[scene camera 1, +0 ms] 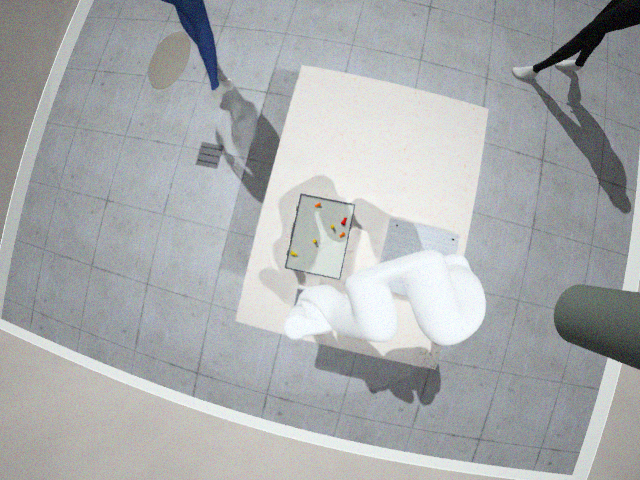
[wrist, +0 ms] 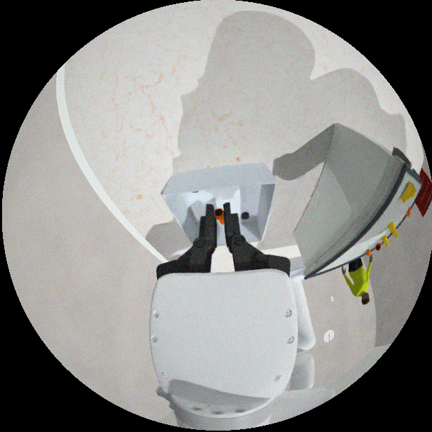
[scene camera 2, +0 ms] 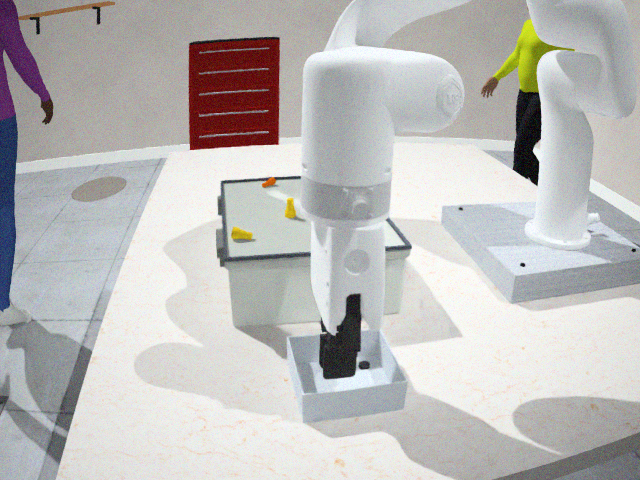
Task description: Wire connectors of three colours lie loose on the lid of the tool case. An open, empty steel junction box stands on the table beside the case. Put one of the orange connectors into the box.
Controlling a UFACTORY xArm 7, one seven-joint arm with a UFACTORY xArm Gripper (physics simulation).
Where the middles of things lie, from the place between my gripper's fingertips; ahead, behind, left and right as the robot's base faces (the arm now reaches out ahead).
Labels:
I see my gripper 10 mm past the steel junction box [scene camera 2: 379, 385] and 10 mm above it. From my hand the other things lie so: tool case [scene camera 2: 269, 276] 40 mm behind, 280 mm to the right, 20 mm above.

